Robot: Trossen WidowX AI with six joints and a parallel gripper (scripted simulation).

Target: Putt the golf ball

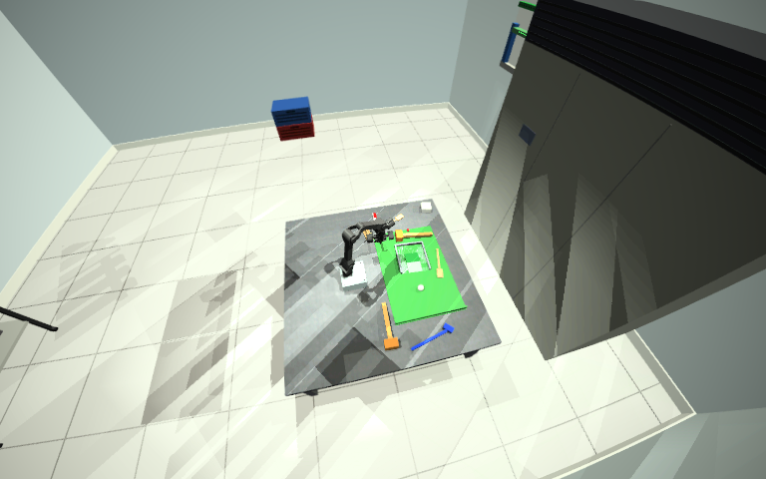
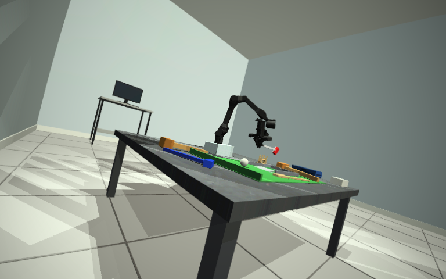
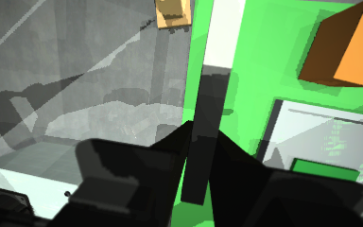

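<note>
Right now the red putter is 120 mm to the left of my gripper tip and 20 mm above it. The rest, counted from my gripper tip: white golf ball (370 mm to the right, 200 mm ahead, 100 mm below); wooden rack (180 mm to the left, 90 mm below, 60 mm behind); green mat (220 mm ahead, 210 mm to the right, 120 mm below).
</note>
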